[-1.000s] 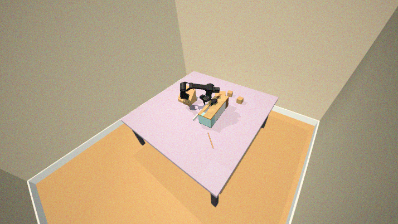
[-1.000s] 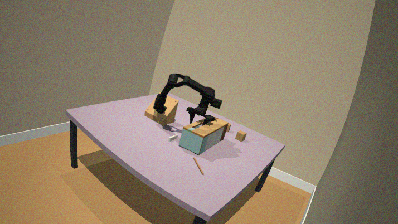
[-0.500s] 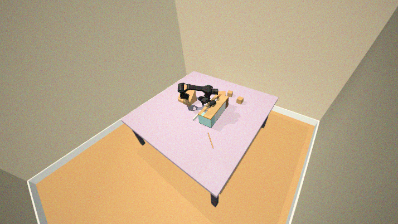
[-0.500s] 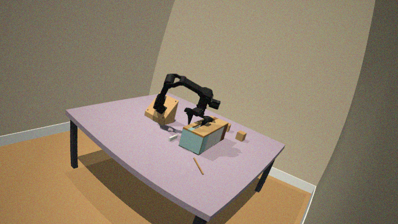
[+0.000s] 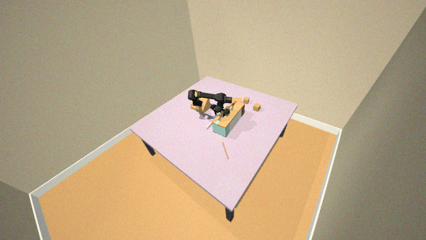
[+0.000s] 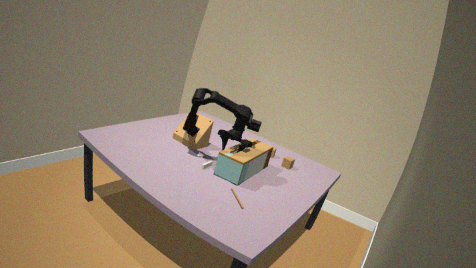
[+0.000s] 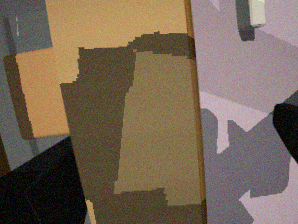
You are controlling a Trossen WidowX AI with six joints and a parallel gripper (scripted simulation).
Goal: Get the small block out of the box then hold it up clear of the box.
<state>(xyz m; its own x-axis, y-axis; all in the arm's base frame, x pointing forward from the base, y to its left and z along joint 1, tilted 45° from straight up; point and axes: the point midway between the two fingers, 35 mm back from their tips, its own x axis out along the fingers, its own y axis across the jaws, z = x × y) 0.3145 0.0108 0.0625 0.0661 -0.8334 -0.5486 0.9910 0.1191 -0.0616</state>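
My gripper tip is now 50 mm short of the tan block and 20 mm to the left of it. Round my gripper tip: thin tan stick: 250 mm ahead, 230 mm to the right, 80 mm below; then box: 60 mm to the left, 30 mm below, 30 mm ahead.
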